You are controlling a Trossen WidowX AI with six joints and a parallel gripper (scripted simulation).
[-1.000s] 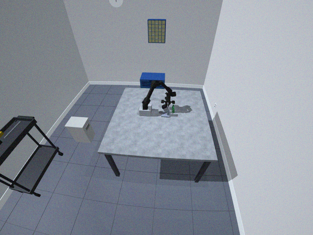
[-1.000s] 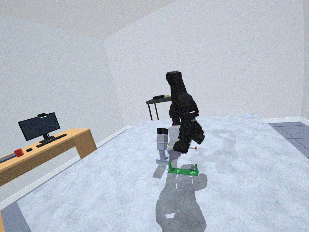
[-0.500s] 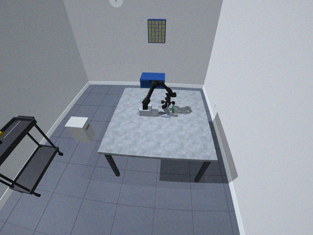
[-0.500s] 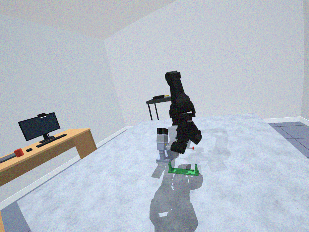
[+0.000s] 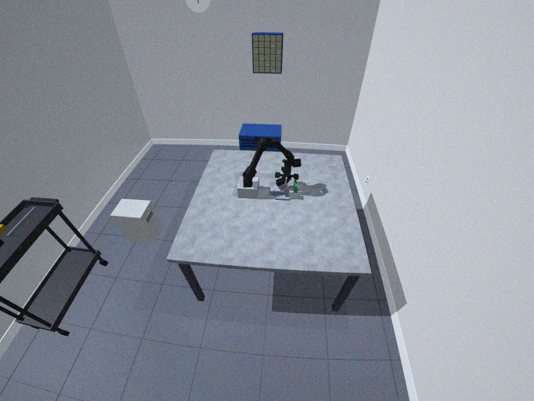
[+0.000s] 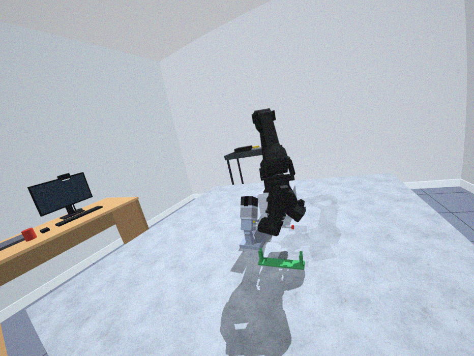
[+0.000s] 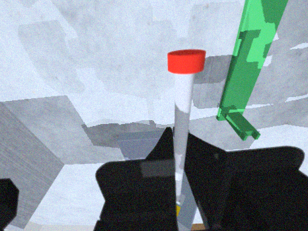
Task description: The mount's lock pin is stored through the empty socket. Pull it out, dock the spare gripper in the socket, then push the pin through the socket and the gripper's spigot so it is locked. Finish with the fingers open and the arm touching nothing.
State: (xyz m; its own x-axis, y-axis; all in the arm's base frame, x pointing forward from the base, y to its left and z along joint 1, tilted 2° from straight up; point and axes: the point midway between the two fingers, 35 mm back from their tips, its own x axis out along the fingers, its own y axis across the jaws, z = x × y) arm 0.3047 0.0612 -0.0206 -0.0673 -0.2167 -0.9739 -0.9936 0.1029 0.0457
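The mount lies 80 mm to the right of my gripper tip and 20 mm behind it. Also, from my gripper tip: green cradle (90 mm ahead, 30 mm to the left, 20 mm below); then spare gripper (80 mm to the right, 70 mm above, 30 mm behind).
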